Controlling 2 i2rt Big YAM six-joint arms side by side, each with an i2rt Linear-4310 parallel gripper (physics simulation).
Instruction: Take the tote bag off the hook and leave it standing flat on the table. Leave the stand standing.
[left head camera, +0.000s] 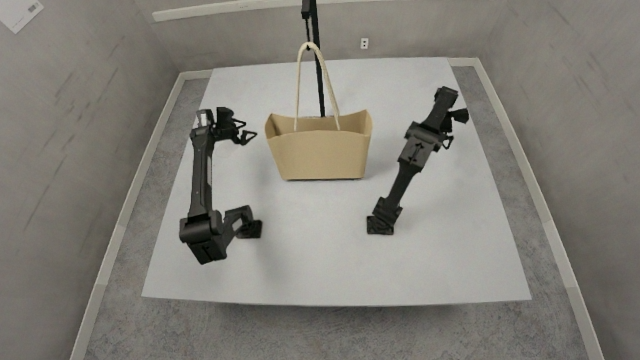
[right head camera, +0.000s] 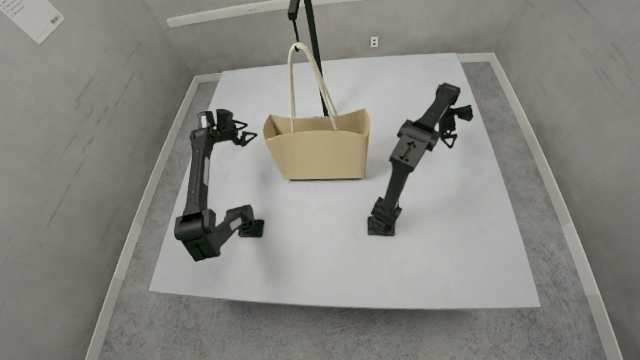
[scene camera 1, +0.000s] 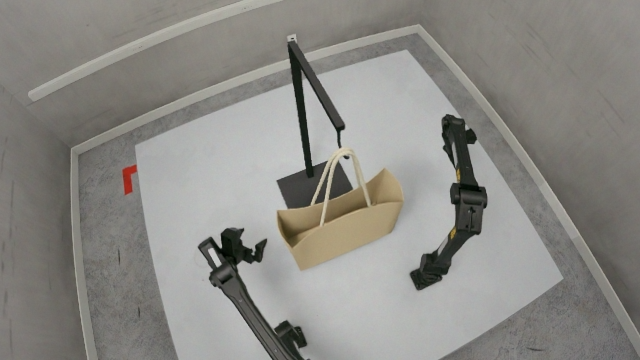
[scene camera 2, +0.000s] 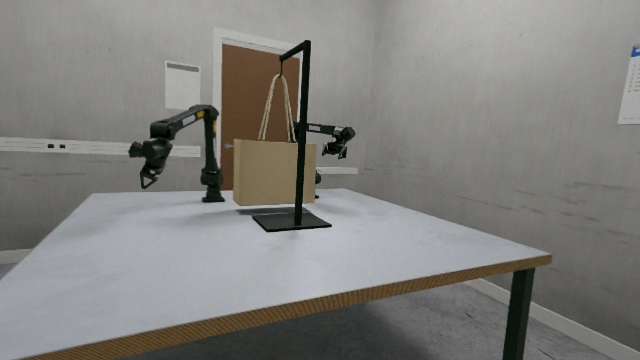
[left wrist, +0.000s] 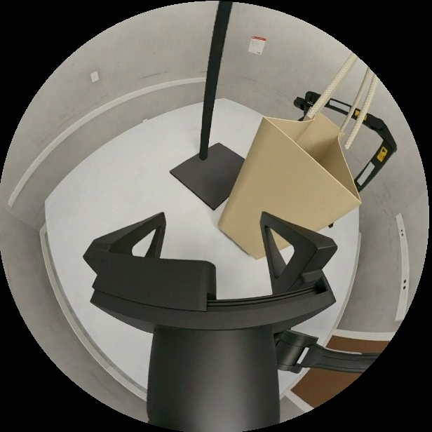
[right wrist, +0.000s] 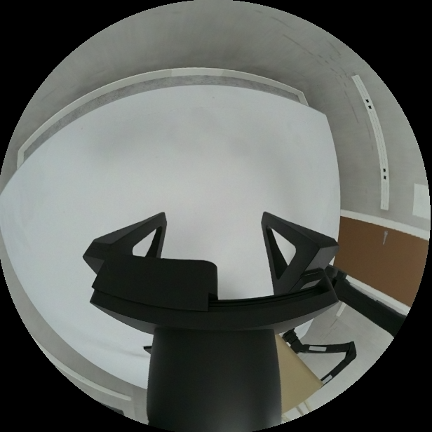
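The tan tote bag (left head camera: 322, 156) (right head camera: 325, 156) (scene camera 1: 345, 232) (scene camera 2: 270, 172) (left wrist: 285, 185) (right wrist: 296, 372) hangs upright by its cream rope handles (left head camera: 327, 80) (scene camera 2: 268, 107) from the black stand's hook (scene camera 1: 340, 140) (scene camera 2: 281, 67). In scene camera 2 its bottom is a little above the table. The black stand (scene camera 1: 301, 110) (scene camera 2: 302, 130) (left wrist: 212, 85) is upright. My left gripper (left head camera: 251, 130) (right head camera: 251, 131) (left wrist: 212, 216) is open and empty, apart from the bag's end at the left in the head views. My right gripper (right wrist: 213, 216) is open and empty, well to the right of the bag.
The stand's flat base plate (scene camera 1: 290, 187) (scene camera 2: 272, 223) (left wrist: 187, 175) rests on the white table (left head camera: 310, 270) (scene camera 1: 200, 200) (scene camera 2: 150, 280), behind the bag in the head views. My arm bases stand nearer the front edge. Walls surround the table.
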